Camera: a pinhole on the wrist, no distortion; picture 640 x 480 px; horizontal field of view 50.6 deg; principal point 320.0 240.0 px. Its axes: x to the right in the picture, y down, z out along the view. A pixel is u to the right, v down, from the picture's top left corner.
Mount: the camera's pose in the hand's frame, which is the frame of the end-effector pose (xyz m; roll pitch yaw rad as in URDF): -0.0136 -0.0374 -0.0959 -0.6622 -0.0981 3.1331
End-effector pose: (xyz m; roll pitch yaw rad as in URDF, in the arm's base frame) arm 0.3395 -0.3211 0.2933 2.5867 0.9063 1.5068
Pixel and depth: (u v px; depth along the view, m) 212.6 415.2 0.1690
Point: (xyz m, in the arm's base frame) 0.1899 -0.3758 0.2147
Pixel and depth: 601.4 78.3 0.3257
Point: 0.2879 -0.6125 0.2149
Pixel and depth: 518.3 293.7 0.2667
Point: 0.1985 -0.5204 0.2238
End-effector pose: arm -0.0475 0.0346 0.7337 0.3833 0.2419 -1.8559
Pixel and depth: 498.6 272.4 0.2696
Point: -0.2620 0.1574 0.7755
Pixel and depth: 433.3 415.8 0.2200
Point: -0.2443 0.1407 0.7048
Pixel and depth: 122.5 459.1 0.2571
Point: -0.3142 0.0513 0.6638
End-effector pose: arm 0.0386 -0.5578 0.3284 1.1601 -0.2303 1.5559
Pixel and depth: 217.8 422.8 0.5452
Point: 0.4511 -0.3876 0.0045
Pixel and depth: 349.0 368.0 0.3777
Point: 0.3147 -0.5152 0.0973
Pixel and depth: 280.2 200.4 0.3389
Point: 0.2968 -0.4987 0.2000
